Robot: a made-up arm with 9 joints. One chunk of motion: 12 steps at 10 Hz.
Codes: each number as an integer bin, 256 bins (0 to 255) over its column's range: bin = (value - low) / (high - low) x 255, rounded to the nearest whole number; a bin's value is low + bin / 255 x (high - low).
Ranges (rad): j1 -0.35..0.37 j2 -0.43..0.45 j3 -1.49..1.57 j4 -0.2..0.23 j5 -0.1..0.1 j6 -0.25..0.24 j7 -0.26..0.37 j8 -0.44..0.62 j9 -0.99..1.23
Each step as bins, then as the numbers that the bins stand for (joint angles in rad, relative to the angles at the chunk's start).
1 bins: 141 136 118 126 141 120 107 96 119
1 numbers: 0.0481 0.0393 -0.0740 0.0125 0.0106 -0.0194 0.0044 -0.0409 0.0460
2 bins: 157 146 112 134 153 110 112 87 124
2 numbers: 0.0933 0.0738 -0.1460 0.0260 0.0200 -0.0386 0.0167 -0.0784 0.0895
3 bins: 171 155 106 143 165 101 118 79 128
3 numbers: 0.1328 0.1049 -0.2180 0.0411 0.0294 -0.0559 0.0315 -0.1116 0.1244
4 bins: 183 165 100 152 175 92 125 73 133
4 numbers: 0.1667 0.1394 -0.2900 0.0563 0.0373 -0.0732 0.0488 -0.1365 0.1679
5 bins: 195 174 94 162 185 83 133 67 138
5 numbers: 0.2006 0.1705 -0.3620 0.0732 0.0451 -0.0905 0.0686 -0.1615 0.2114
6 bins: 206 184 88 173 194 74 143 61 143
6 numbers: 0.2316 0.2050 -0.4340 0.0917 0.0522 -0.1078 0.0933 -0.1864 0.2549
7 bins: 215 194 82 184 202 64 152 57 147
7 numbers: 0.2571 0.2395 -0.5060 0.1103 0.0584 -0.1270 0.1155 -0.2031 0.2898
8 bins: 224 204 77 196 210 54 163 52 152
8 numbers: 0.2825 0.2740 -0.5660 0.1305 0.0647 -0.1462 0.1427 -0.2238 0.3333
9 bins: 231 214 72 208 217 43 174 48 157
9 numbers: 0.3022 0.3085 -0.6260 0.1507 0.0702 -0.1674 0.1699 -0.2405 0.3768
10 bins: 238 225 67 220 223 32 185 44 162
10 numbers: 0.3220 0.3465 -0.6860 0.1710 0.0749 -0.1885 0.1971 -0.2571 0.4204
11 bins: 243 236 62 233 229 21 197 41 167
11 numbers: 0.3361 0.3844 -0.7460 0.1929 0.0796 -0.2096 0.2267 -0.2696 0.4639
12 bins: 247 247 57 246 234 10 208 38 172
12 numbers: 0.3474 0.4224 -0.8060 0.2148 0.0835 -0.2308 0.2539 -0.2820 0.5074
